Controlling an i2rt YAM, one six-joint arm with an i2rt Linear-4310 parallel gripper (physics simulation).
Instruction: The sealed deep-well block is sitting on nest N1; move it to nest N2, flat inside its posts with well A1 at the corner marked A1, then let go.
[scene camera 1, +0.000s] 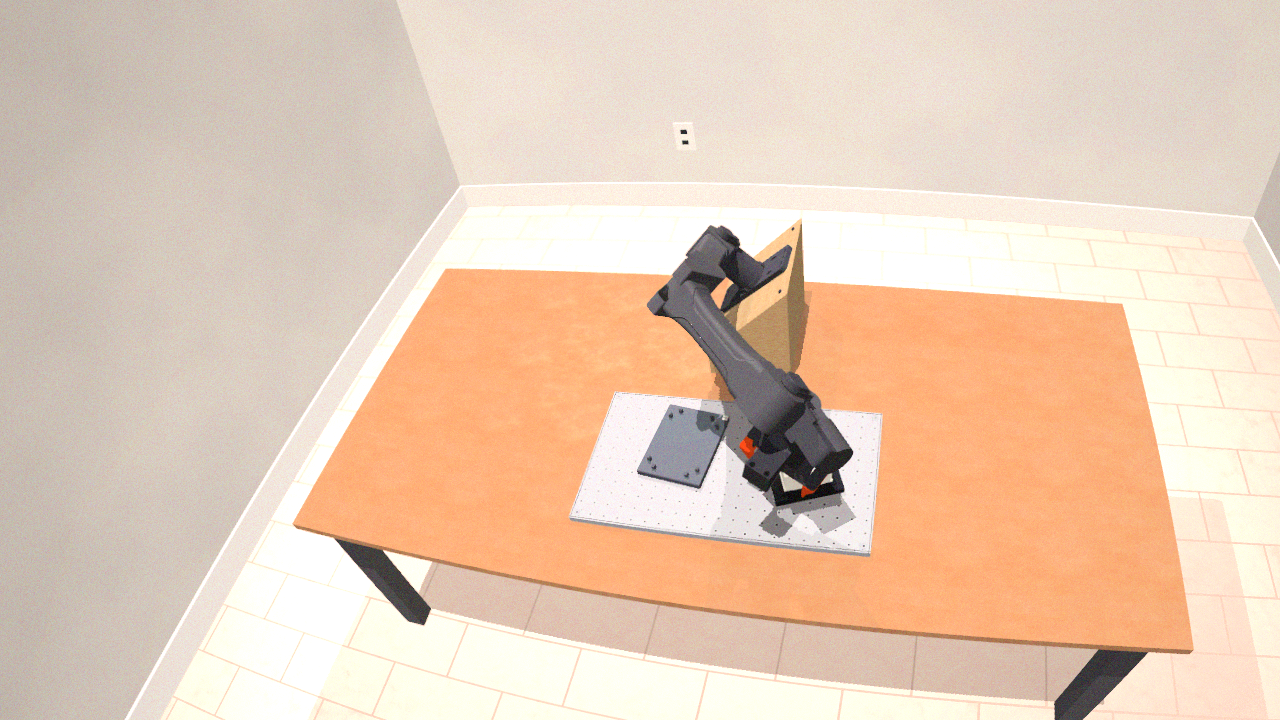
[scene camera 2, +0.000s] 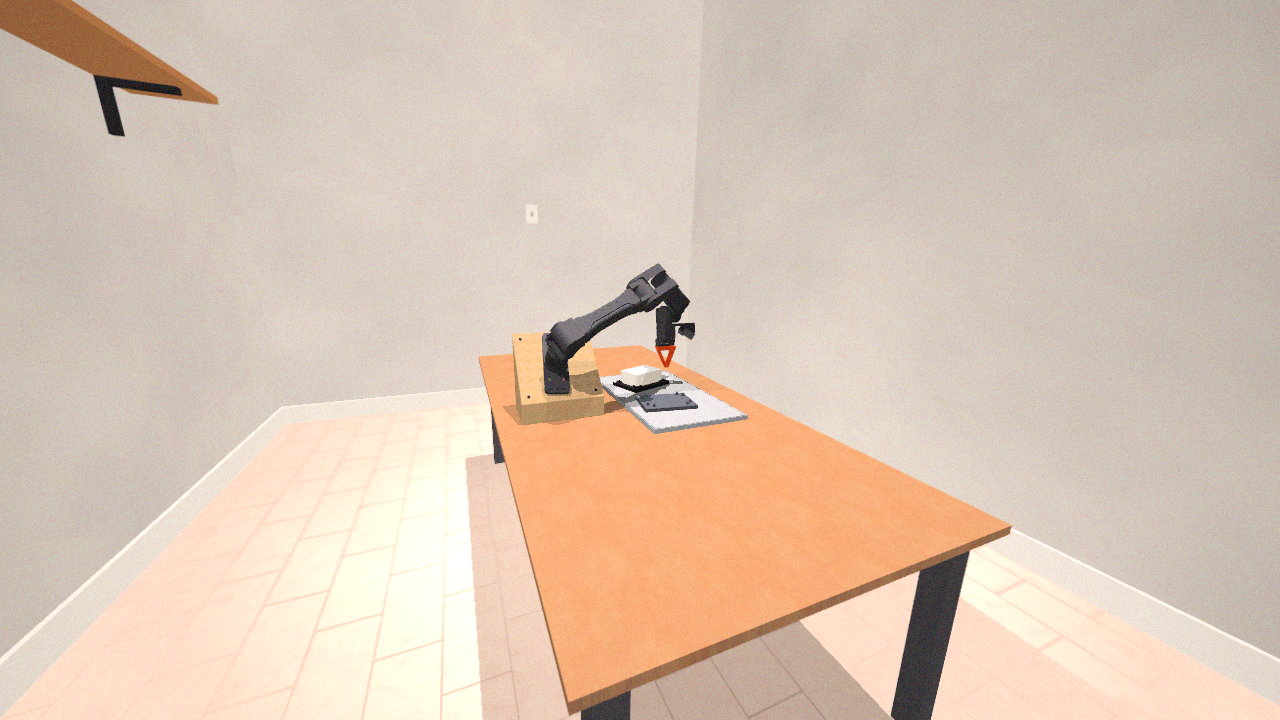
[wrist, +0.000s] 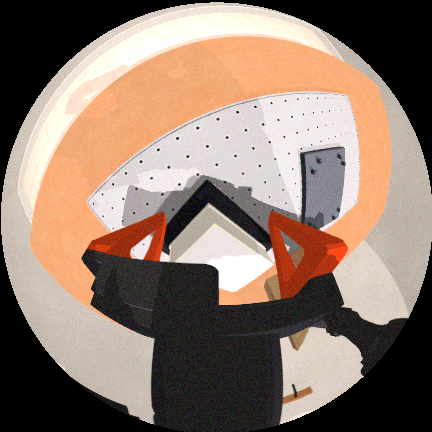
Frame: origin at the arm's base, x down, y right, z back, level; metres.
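Where they show: gripper, fingertip midpoint: (scene camera 1: 779, 479) (scene camera 2: 665, 366) (wrist: 216, 216); arm's base, link origin: (scene camera 1: 757, 280) (scene camera 2: 555, 363).
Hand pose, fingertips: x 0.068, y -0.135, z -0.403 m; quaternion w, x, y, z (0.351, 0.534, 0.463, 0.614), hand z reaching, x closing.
Each offset is from my fingertips to the top centre of the thing. Level surfaces: height alone.
The white block {dx +0.010, dy -0.015, dz +0.087 m} (scene camera 1: 792, 486) (scene camera 2: 640, 376) (wrist: 215, 245) sits in the black-rimmed nest N1 {dx +0.046, dy -0.014, dz +0.086 m} (scene camera 1: 796, 499) (scene camera 2: 626, 385) (wrist: 187, 212). My arm hides most of it in scene camera 1. My gripper (scene camera 1: 777, 468) (scene camera 2: 665, 363) (wrist: 216, 216) is open and empty, pointing down. Its red fingertips are above the block's level, and in the wrist view they show on either side of the block's corner. Nest N2 {dx +0.042, dy +0.200, dz +0.077 m} (scene camera 1: 682, 445) (scene camera 2: 667, 402) (wrist: 324, 190) is a flat grey plate with small dark posts near its corners; nothing sits on it. The A1 marks are too small to read.
Both nests stand on the perforated light board {dx +0.063, dy +0.104, dz +0.054 m} (scene camera 1: 608, 492) (scene camera 2: 707, 413) (wrist: 240, 135) on the orange table {dx +0.077 m} (scene camera 1: 501, 402) (scene camera 2: 716, 519) (wrist: 165, 90). The wooden wedge mount (scene camera 1: 774, 331) (scene camera 2: 559, 409) at my arm's base stands behind the board.
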